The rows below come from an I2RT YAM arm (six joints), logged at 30 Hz.
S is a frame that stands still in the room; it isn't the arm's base.
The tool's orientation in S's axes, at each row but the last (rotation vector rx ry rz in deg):
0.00 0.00 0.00
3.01 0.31 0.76
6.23 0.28 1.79
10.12 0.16 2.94
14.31 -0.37 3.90
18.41 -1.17 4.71
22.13 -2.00 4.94
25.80 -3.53 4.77
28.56 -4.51 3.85
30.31 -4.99 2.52
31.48 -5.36 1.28
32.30 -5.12 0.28
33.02 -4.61 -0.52
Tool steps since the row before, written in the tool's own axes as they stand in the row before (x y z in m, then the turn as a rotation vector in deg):
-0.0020 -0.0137 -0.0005 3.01 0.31 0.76
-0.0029 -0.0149 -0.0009 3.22 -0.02 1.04
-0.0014 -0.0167 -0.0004 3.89 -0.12 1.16
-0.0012 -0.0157 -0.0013 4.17 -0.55 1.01
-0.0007 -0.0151 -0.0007 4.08 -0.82 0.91
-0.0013 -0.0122 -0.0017 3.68 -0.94 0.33
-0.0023 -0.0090 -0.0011 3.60 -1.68 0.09
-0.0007 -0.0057 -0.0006 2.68 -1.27 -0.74
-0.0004 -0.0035 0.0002 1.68 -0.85 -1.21
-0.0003 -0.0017 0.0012 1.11 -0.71 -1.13
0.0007 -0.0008 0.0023 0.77 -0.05 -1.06
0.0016 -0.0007 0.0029 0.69 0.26 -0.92
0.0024 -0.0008 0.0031 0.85 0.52 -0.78
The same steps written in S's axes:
-0.0020 -0.0137 -0.0005 3.01 0.31 0.76
-0.0027 -0.0149 -0.0017 3.23 -0.03 1.02
-0.0009 -0.0166 -0.0022 3.90 -0.12 1.13
-0.0004 -0.0153 -0.0040 4.20 -0.50 0.90
0.0003 -0.0145 -0.0044 4.13 -0.75 0.74
-0.0003 -0.0111 -0.0055 3.74 -0.71 0.14
-0.0015 -0.0081 -0.0045 3.74 -1.31 -0.36
-0.0001 -0.0049 -0.0031 2.82 -0.64 -1.00
-0.0001 -0.0032 -0.0015 1.81 -0.09 -1.31
-0.0003 -0.0021 0.0001 1.23 -0.02 -1.22
0.0005 -0.0019 0.0016 0.86 0.51 -0.85
0.0014 -0.0022 0.0022 0.76 0.70 -0.58
0.0022 -0.0024 0.0023 0.90 0.83 -0.31

